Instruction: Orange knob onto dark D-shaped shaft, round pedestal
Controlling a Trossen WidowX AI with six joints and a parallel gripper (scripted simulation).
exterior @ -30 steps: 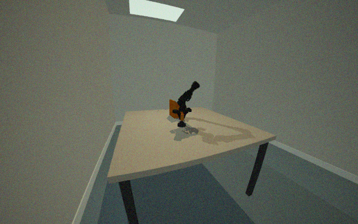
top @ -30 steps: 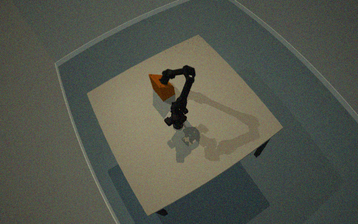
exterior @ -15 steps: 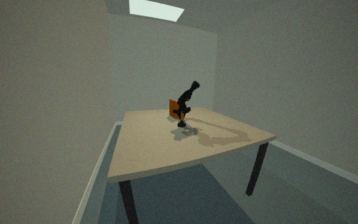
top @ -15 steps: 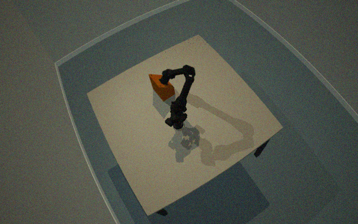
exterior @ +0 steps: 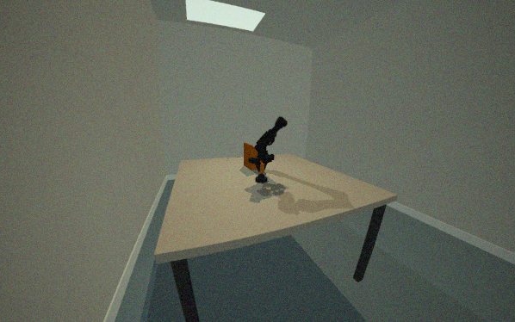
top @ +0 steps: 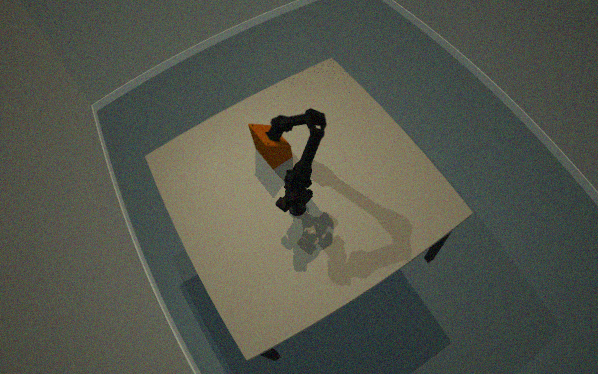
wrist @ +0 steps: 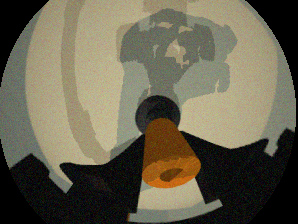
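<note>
The dark round pedestal is 40 mm below my gripper tip. From my gripper tip the other things lie so: orange knob 20 mm above.
</note>
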